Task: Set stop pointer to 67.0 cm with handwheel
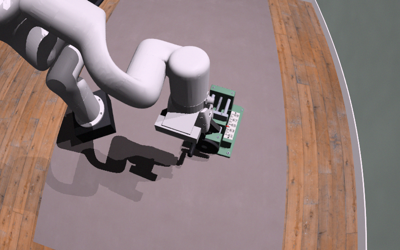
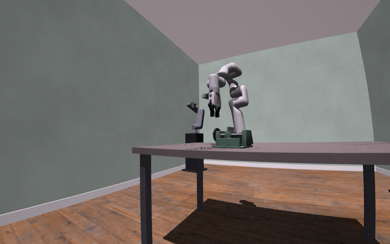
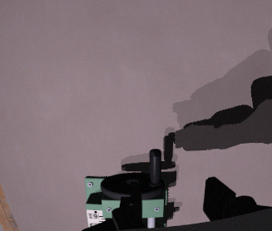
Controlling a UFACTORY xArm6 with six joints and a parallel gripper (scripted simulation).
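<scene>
Right now the black handwheel is 14 cm below my hand, 2 cm to the left of it and 1 cm ahead of it. From my hand the other things lie so: stop block 13 cm to the left, 13 cm below, 6 cm ahead.
</scene>
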